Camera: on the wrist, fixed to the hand. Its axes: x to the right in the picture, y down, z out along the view.
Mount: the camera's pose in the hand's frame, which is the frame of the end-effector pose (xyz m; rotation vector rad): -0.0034 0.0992 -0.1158 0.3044 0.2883 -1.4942
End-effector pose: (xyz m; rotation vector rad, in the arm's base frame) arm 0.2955 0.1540 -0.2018 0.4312 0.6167 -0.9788
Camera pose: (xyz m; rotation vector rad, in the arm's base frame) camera 0.3468 0.2744 -0.2802 0.3371 1.0742 -2.4807
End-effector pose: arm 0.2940 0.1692 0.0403 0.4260 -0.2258 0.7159
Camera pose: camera 0.2309 0.2863 -0.0343 0.6295 0.4750 -0.6760
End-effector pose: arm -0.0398 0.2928 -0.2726 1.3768 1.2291 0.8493
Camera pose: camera -0.1291 0.3258 -0.1534 0.2219 2.1391 -0.2388
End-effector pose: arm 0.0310 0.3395 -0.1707 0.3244 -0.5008 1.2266
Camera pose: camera -0.0421 0.4251 -0.2736 0.6028 0.2338 -0.1377
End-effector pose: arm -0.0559 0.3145 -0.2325 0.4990 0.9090 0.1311
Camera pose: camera -0.1388 0.4421 -0.2427 -0.0276 1.3884 -1.3331
